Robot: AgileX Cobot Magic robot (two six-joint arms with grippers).
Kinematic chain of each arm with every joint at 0, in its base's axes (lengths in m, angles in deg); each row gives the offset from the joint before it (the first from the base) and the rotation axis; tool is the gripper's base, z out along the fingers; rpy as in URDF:
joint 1: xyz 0 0 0.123 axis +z
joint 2: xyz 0 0 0 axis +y
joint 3: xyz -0.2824 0 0.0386 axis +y
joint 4: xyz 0.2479 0 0.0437 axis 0.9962 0 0.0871
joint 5: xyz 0 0 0 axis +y
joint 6: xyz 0.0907 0 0.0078 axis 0.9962 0 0.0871
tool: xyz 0 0 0 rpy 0 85 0
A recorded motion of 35 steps. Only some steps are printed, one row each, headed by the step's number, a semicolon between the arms.
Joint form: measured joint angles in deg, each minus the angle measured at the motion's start. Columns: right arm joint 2, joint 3, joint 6, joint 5, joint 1, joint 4; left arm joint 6, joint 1, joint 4, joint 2, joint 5, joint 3.
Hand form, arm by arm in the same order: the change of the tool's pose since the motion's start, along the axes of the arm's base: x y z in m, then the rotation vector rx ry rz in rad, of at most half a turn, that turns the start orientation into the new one. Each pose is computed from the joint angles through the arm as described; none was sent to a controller.
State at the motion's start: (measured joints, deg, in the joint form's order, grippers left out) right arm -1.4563 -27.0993 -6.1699 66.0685 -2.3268 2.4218; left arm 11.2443 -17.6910 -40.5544 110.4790 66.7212 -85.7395
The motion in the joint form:
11: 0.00 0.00 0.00 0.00 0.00 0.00; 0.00 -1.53 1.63 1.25 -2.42 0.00
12: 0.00 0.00 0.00 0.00 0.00 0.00; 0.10 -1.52 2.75 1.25 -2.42 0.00
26: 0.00 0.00 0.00 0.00 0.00 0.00; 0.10 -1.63 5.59 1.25 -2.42 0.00
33: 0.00 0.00 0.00 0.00 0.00 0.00; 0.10 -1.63 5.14 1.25 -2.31 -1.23
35: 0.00 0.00 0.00 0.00 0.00 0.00; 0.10 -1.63 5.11 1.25 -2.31 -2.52
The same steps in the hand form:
11: 0.0000 0.0000 0.0000 0.0000 0.0000 0.0000; 0.0015 -0.0086 -0.0101 0.0308 -0.0215 -0.0113
12: 0.0000 0.0000 0.0000 0.0000 0.0000 0.0000; 0.0016 -0.0072 -0.0110 0.0479 -0.0286 -0.0196
26: 0.0000 0.0000 0.0000 0.0000 0.0000 0.0000; 0.0016 -0.0045 -0.0133 0.0915 -0.0439 -0.0395
33: 0.0000 0.0000 0.0000 0.0000 0.0000 0.0000; 0.0042 -0.0061 -0.0074 0.0780 -0.0603 -0.0368
35: 0.0000 0.0000 0.0000 0.0000 0.0000 0.0000; 0.0072 -0.0071 -0.0015 0.0705 -0.0815 -0.0356

